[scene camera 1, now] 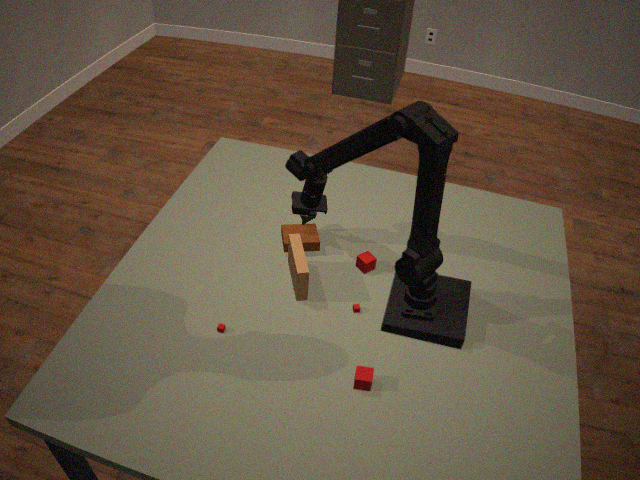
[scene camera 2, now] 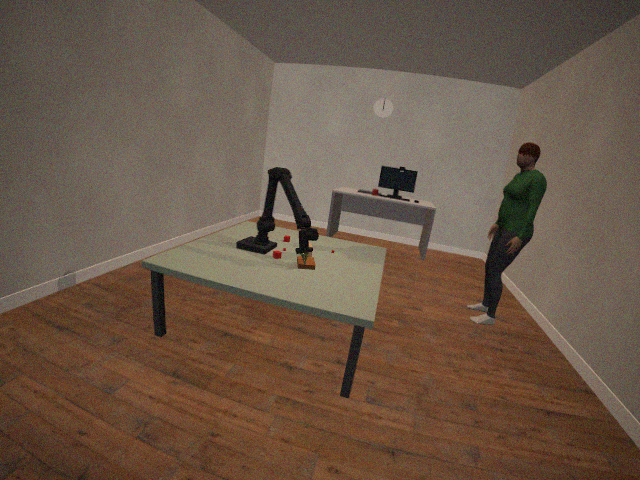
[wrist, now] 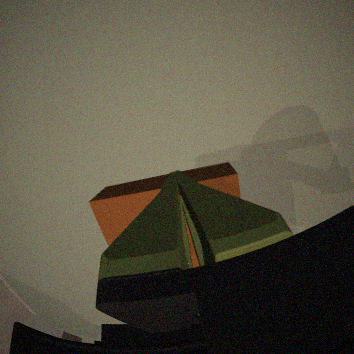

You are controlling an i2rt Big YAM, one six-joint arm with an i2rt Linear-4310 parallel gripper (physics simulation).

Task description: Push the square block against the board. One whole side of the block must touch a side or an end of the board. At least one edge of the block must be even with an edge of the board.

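Where they show: gripper, fingertip midpoint: [scene camera 1: 303, 223] [scene camera 2: 304, 264] [wrist: 176, 179]; arm's base, link origin: [scene camera 1: 419, 302] [scene camera 2: 261, 242].
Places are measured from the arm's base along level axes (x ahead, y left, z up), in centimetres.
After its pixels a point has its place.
The square block [scene camera 1: 308, 233] {z 0.2, x 34.3, y -19.4 cm} [scene camera 2: 306, 266] {z -1.8, x 38.0, y -23.7 cm} [wrist: 123, 210] {z -0.4, x 40.4, y -21.9 cm}, orange-brown, lies flat on the table. The board [scene camera 1: 298, 258] {z 6.8, x 33.3, y -1.2 cm}, light tan and narrow, stands on a long edge, with its far end close to the block's near side in scene camera 1; the board overlaps the block there, so I cannot tell whether they touch. The board is mostly hidden behind the arm in scene camera 2. My gripper [scene camera 1: 303, 222] {z -0.6, x 37.0, y -24.6 cm} [scene camera 2: 305, 262] {z -0.6, x 37.0, y -24.6 cm} [wrist: 176, 179] {z -0.6, x 37.0, y -24.6 cm} is shut and empty, pointing down. Its tips are at or just above the block's far edge, on the side away from the board; contact is unclear.
A larger red cube [scene camera 1: 366, 261] {z 0.4, x 15.9, y -11.6 cm} [scene camera 2: 277, 254] {z -0.6, x 16.8, y -15.5 cm} lies right of the board, and another [scene camera 1: 363, 378] {z 0.4, x 11.0, y 27.8 cm} [scene camera 2: 286, 238] {z -0.8, x 11.1, y 24.5 cm} lies nearer scene camera 1. Two tiny red cubes [scene camera 1: 356, 308] {z -2.1, x 16.1, y 4.3 cm} [scene camera 1: 221, 328] {z -2.0, x 48.0, y 19.8 cm} lie on the table [scene camera 1: 258, 423] {z -3.6, x 32.0, y 42.8 cm}. The arm's base [scene camera 1: 454, 304] {z 0.4, x -9.5, y -1.0 cm} stands at the right.
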